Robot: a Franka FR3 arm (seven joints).
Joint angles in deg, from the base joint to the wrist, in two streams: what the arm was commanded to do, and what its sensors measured. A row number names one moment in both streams.
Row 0, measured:
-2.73, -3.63, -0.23, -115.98, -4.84, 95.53, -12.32
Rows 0 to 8, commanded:
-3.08, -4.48, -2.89, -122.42, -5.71, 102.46, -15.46
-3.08, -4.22, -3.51, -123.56, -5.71, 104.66, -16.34
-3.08, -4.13, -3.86, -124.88, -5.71, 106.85, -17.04
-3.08, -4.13, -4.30, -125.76, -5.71, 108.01, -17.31
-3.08, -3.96, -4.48, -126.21, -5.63, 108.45, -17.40
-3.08, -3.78, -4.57, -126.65, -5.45, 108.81, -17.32
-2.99, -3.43, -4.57, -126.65, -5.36, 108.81, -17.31
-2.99, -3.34, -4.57, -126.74, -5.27, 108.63, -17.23
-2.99, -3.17, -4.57, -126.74, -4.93, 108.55, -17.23
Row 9, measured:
-2.71, -2.99, -4.47, -124.87, -4.93, 106.88, -16.33
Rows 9 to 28, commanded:
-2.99, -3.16, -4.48, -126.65, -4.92, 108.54, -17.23
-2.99, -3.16, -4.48, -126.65, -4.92, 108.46, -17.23
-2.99, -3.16, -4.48, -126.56, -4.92, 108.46, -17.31
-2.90, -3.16, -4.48, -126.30, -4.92, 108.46, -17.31
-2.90, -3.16, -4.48, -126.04, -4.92, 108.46, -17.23
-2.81, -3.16, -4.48, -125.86, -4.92, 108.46, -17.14
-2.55, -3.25, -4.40, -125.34, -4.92, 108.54, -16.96
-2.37, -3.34, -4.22, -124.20, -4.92, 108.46, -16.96
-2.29, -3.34, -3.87, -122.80, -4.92, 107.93, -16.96
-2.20, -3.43, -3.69, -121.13, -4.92, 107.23, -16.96
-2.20, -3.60, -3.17, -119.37, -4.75, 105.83, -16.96
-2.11, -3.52, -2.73, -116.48, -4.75, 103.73, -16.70
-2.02, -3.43, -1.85, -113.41, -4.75, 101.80, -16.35
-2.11, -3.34, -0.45, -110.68, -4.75, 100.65, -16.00
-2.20, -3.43, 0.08, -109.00, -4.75, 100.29, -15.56
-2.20, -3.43, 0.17, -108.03, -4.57, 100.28, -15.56
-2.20, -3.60, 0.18, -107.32, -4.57, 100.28, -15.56
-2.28, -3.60, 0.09, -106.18, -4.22, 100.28, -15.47
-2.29, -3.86, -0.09, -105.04, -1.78, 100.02, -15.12
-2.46, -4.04, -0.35, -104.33, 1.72, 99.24, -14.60
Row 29, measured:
-2.11, -4.10, 0.17, -107.42, -4.07, 101.48, -15.65
